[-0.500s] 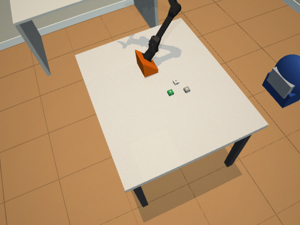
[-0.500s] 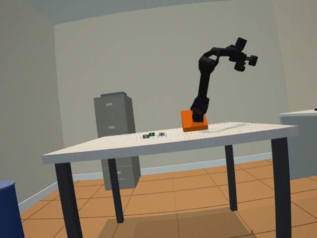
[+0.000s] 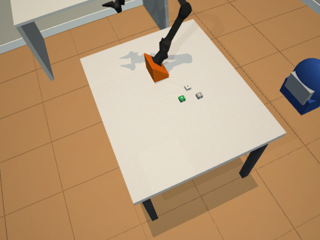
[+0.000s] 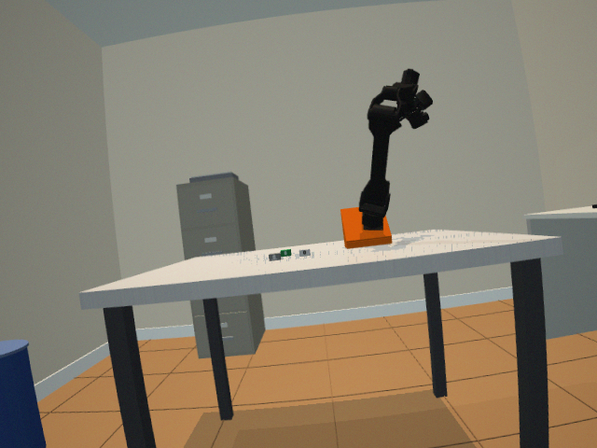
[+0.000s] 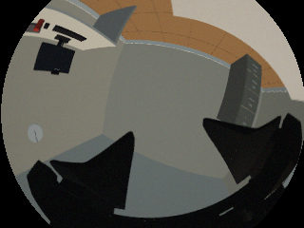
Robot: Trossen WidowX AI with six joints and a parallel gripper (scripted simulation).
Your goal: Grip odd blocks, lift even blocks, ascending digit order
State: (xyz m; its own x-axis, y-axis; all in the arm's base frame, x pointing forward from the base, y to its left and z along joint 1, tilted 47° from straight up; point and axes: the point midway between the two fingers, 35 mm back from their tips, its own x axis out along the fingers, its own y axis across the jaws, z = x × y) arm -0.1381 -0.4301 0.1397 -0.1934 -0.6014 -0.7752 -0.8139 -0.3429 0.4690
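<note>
The white block lies 44 cm below my gripper tip, 41 cm ahead of it and 37 cm to the left of it. Also, from my gripper tip: green block (48 cm ahead, 44 cm below, 30 cm to the left); grey block (50 cm ahead, 44 cm below, 41 cm to the left).
</note>
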